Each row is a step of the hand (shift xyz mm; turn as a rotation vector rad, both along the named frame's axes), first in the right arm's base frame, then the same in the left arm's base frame.
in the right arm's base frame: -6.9 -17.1 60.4 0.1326 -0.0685 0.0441
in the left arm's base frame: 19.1 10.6 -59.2 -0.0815 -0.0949 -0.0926
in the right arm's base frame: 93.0 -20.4 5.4 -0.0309 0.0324 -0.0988
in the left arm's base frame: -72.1 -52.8 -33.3 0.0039 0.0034 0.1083
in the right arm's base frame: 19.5 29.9 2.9 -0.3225 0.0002 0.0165
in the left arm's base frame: -30.8 18.2 1.3 0.2857 0.1369 0.0623
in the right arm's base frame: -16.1 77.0 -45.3 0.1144 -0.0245 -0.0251
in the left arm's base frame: -25.3 54.4 68.1 -0.0917 -0.0761 -0.0113
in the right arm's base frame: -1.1 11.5 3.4 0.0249 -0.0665 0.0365
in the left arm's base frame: -4.1 11.3 0.4 0.0119 -0.0524 -0.0590
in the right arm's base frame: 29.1 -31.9 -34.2 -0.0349 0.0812 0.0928
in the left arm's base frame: -13.8 -51.0 15.5 0.0010 0.1162 -0.0541
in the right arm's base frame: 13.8 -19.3 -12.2 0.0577 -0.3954 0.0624
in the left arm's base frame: -4.3 -26.2 2.4 0.1377 -0.3317 -0.1860
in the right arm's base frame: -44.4 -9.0 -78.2 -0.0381 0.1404 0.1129
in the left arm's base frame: 36.7 -18.2 80.5 -0.0220 0.1744 -0.0549
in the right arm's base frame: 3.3 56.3 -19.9 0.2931 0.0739 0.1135
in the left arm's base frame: -30.7 38.5 33.9 -0.2832 -0.0153 -0.1543
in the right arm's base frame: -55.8 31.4 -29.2 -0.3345 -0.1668 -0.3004
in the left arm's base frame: 32.2 38.2 49.6 0.3470 -0.1142 0.3106
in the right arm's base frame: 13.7 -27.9 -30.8 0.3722 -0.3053 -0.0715
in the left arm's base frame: -1.7 -40.2 17.2 -0.1927 -0.4327 -0.1115
